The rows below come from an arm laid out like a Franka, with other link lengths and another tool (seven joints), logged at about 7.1 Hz.
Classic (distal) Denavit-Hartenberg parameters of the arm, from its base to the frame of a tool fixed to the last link. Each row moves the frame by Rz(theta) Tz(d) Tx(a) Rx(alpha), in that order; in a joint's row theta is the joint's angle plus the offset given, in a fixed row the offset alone. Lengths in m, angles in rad.
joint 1: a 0, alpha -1.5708, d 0.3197, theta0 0
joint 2: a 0, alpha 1.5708, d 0, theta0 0
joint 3: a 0.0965, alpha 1.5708, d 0.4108, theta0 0
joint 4: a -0.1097, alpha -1.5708, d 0, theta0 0
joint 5: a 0, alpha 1.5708, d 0.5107, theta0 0
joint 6: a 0.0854, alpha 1.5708, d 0, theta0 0
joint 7: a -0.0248, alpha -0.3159, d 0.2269, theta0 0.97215
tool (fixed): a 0, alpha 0, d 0.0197, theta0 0
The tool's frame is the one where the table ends.
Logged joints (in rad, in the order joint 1, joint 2, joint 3, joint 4, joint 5, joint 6, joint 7), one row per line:
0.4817, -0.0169, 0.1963, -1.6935, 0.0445, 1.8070, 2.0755
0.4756, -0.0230, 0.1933, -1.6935, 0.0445, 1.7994, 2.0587
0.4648, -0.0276, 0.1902, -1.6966, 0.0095, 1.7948, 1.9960
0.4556, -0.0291, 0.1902, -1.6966, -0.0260, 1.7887, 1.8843
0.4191, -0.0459, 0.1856, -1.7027, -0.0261, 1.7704, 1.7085
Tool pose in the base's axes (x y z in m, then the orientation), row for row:
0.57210, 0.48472, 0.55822, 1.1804, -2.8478, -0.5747
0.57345, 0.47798, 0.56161, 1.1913, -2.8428, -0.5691
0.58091, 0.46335, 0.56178, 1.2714, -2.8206, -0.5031
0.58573, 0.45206, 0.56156, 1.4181, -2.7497, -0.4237
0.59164, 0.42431, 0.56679, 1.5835, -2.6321, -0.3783
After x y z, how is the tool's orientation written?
As a rotation vector, in radians.
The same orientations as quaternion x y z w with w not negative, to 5 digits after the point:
0.37642, -0.90814, -0.18327, 0.00287
0.38007, -0.90696, -0.18156, 0.00359
0.40561, -0.89984, -0.16050, 0.00353
0.45410, -0.88051, -0.13568, 0.00944
0.51151, -0.85023, -0.12220, 0.02333

